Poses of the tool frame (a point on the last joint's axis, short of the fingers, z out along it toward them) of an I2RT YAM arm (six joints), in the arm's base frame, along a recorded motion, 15 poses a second.
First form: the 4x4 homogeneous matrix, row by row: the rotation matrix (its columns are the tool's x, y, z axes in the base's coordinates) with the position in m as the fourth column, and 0 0 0 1 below. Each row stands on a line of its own.
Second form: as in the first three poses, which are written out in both.
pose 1, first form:
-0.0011, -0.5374, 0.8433, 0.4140
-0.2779, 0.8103, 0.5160, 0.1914
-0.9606, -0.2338, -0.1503, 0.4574
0, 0, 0, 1
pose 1, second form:
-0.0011, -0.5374, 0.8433, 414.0
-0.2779, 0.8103, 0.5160, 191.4
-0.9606, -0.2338, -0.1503, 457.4
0, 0, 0, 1

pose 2, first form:
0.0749, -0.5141, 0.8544, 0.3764
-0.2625, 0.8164, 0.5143, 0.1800
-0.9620, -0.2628, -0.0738, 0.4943
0, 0, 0, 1
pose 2, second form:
0.0749, -0.5141, 0.8544, 376.4
-0.2625, 0.8164, 0.5143, 180.0
-0.9620, -0.2628, -0.0738, 494.3
0, 0, 0, 1

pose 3, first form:
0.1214, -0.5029, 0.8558, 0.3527
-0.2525, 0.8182, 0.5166, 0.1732
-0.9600, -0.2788, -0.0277, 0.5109
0, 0, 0, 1
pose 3, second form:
0.1214, -0.5029, 0.8558, 352.7
-0.2525, 0.8182, 0.5166, 173.2
-0.9600, -0.2788, -0.0277, 510.9
0, 0, 0, 1

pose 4, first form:
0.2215, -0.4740, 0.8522, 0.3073
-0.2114, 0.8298, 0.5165, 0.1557
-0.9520, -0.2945, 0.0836, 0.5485
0, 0, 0, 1
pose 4, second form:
0.2215, -0.4740, 0.8522, 307.3
-0.2114, 0.8298, 0.5165, 155.7
-0.9520, -0.2945, 0.0836, 548.5
0, 0, 0, 1

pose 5, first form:
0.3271, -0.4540, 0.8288, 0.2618
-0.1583, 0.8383, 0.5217, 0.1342
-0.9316, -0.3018, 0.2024, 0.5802
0, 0, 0, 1
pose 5, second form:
0.3271, -0.4540, 0.8288, 261.8
-0.1583, 0.8383, 0.5217, 134.2
-0.9316, -0.3018, 0.2024, 580.2
0, 0, 0, 1

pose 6, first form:
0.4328, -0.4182, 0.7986, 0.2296
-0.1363, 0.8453, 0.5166, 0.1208
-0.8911, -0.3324, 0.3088, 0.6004
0, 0, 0, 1
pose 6, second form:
0.4328, -0.4182, 0.7986, 229.6
-0.1363, 0.8453, 0.5166, 120.8
-0.8911, -0.3324, 0.3088, 600.4
0, 0, 0, 1

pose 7, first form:
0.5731, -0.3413, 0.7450, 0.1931
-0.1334, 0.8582, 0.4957, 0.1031
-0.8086, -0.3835, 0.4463, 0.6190
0, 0, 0, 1
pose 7, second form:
0.5731, -0.3413, 0.7450, 193.1
-0.1334, 0.8582, 0.4957, 103.1
-0.8086, -0.3835, 0.4463, 619.0
0, 0, 0, 1

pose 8, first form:
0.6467, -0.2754, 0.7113, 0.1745
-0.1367, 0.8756, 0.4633, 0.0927
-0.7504, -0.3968, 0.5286, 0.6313
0, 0, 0, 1
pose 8, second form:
0.6467, -0.2754, 0.7113, 174.5
-0.1367, 0.8756, 0.4633, 92.7
-0.7504, -0.3968, 0.5286, 631.3
0, 0, 0, 1

